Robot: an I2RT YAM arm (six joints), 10 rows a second.
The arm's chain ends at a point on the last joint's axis. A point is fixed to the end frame.
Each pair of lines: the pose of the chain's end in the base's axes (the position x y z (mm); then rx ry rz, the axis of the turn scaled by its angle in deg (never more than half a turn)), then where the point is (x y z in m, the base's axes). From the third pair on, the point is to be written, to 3 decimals.
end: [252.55 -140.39 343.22 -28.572 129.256 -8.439]
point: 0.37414 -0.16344 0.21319
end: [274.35 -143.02 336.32 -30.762 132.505 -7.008]
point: 0.38774 -0.16353 0.19868
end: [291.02 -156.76 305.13 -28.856 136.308 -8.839]
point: 0.396 -0.185 0.162
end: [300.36 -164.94 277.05 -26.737 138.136 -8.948]
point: 0.401 -0.196 0.131
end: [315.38 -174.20 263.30 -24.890 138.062 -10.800]
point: 0.416 -0.210 0.119
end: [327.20 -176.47 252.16 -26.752 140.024 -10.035]
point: 0.423 -0.211 0.104
